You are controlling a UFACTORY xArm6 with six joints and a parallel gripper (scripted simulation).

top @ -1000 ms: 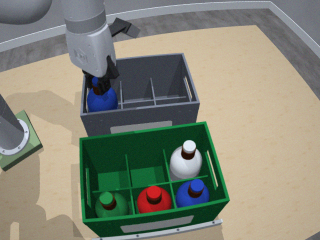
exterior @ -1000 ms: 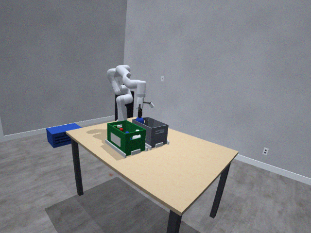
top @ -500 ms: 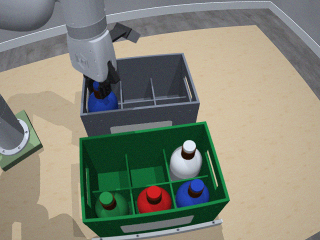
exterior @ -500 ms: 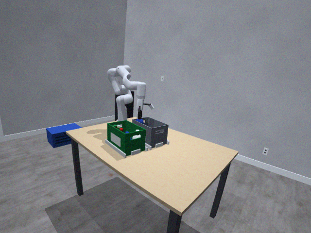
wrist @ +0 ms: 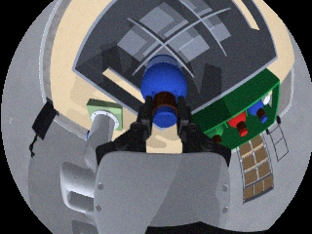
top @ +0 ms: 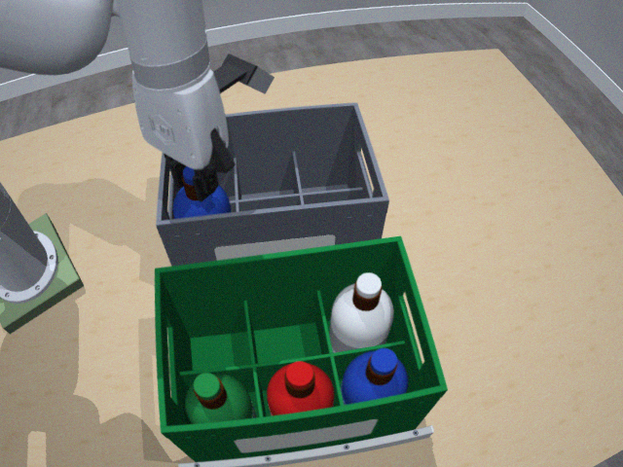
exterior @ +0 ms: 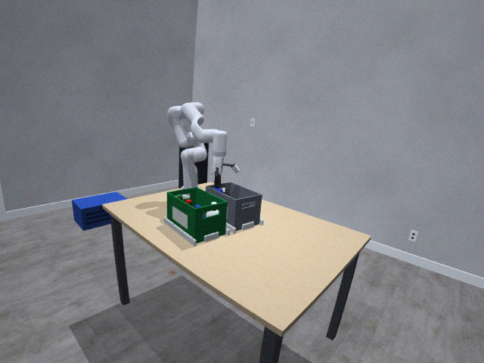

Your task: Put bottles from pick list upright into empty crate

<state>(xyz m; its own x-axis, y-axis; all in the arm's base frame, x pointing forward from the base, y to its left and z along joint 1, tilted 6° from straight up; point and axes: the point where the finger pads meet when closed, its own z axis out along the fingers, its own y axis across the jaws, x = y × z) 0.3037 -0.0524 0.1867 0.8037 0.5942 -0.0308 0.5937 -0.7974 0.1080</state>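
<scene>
Right now my hand is 12 cm above the grey crate, 9 cm short of it and 3 cm to the right of it. Round my hand: green crate: 21 cm to the right, 12 cm below, 5 cm ahead; then white-label bottle: 17 cm to the right, 15 cm ahead, 11 cm below; then green bottle: 24 cm to the right, 11 cm below, 4 cm behind.
</scene>
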